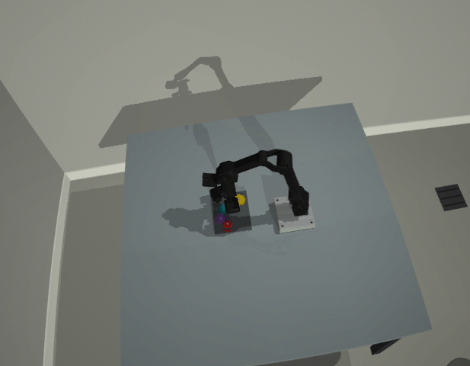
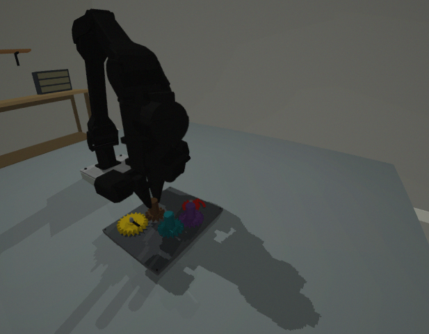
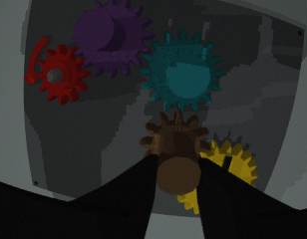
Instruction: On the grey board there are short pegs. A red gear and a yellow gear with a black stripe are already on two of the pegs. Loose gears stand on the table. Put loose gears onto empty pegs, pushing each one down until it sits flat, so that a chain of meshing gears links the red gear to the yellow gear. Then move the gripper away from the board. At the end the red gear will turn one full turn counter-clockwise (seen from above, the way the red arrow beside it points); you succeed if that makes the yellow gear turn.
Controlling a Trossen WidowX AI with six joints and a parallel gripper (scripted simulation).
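My gripper tip is 40 mm short of the teal gear and 30 mm above it. The rest, counted from my gripper tip: brown gear: 10 mm below; then yellow gear: 40 mm to the right, 40 mm below, 30 mm behind; then purple gear: 60 mm ahead, 50 mm to the left, 30 mm below.
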